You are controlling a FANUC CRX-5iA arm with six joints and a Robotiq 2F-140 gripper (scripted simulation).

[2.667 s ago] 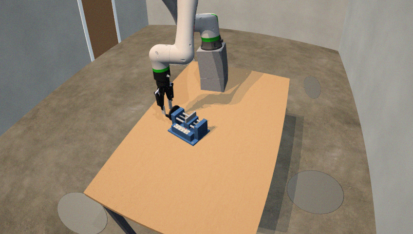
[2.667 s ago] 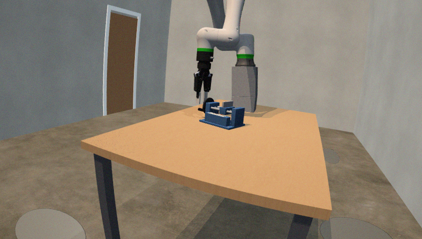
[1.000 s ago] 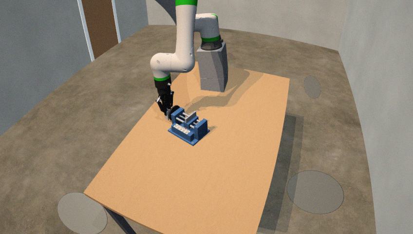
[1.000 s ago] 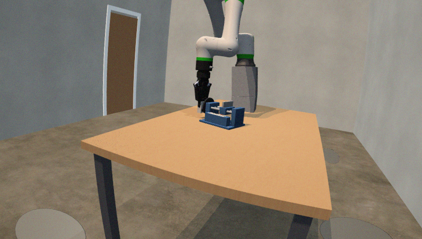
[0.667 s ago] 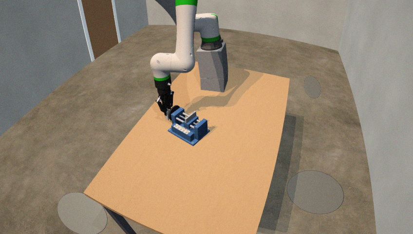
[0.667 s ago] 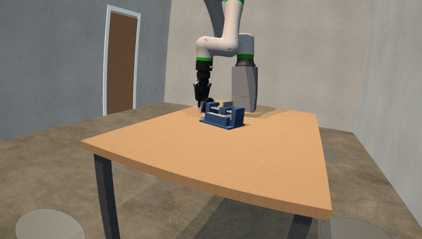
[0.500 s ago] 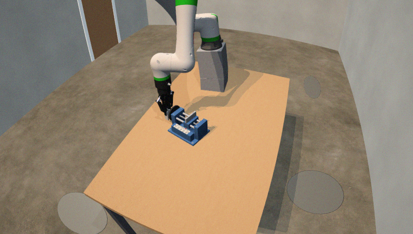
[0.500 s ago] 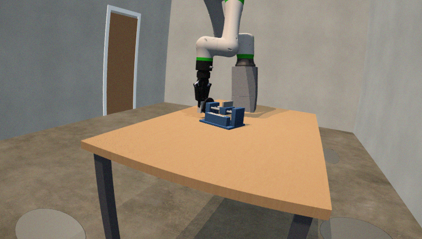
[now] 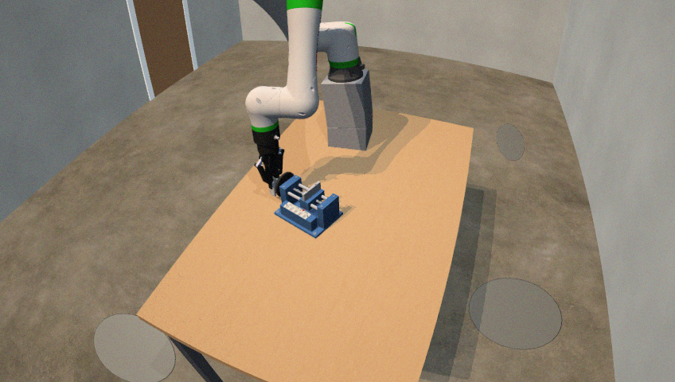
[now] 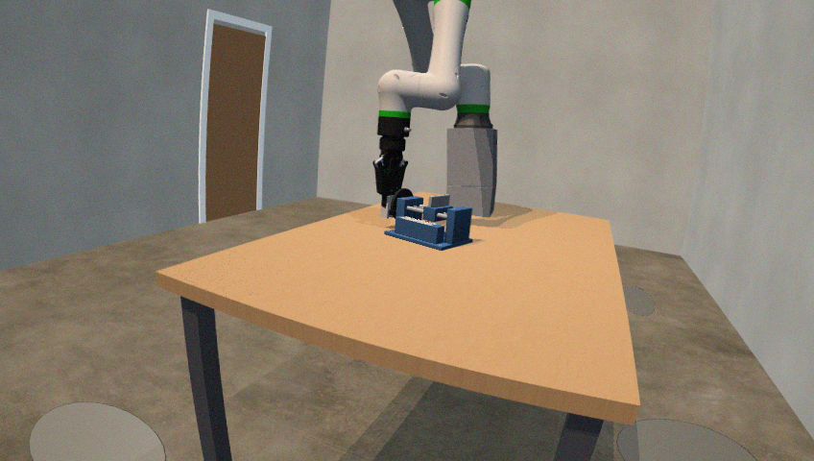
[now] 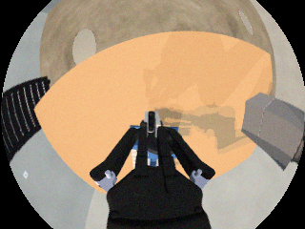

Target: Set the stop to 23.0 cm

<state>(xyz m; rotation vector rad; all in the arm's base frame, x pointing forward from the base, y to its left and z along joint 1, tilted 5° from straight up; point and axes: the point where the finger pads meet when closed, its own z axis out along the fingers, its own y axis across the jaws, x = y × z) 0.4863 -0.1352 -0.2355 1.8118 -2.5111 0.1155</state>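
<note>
Right now the black handwheel is 2 cm to the left of my hand and 1 cm below it. Round my hand: grey stop plate 16 cm to the left, 4 cm ahead, 2 cm above.
</note>
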